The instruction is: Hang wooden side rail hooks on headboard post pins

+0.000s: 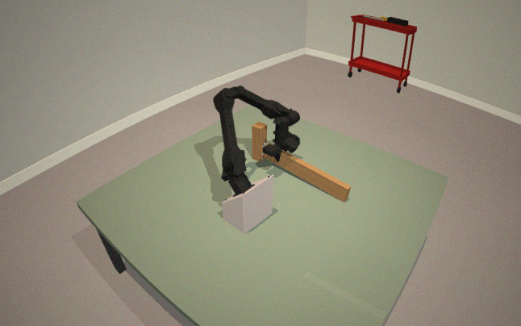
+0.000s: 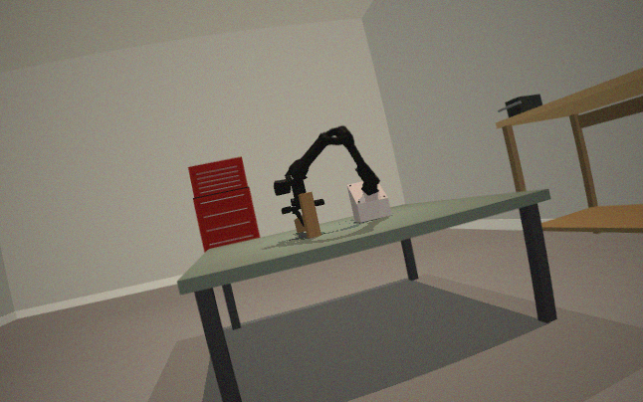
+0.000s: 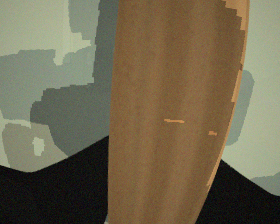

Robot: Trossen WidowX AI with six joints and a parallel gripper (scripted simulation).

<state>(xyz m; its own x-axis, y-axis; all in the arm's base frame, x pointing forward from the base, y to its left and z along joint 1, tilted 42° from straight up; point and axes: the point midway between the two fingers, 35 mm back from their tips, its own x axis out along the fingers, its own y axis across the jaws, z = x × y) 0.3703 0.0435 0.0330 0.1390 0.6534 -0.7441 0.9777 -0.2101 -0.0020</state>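
Right now my gripper tip is 12 cm to the right of the wooden headboard post, 4 cm below it and 2 cm short of it.
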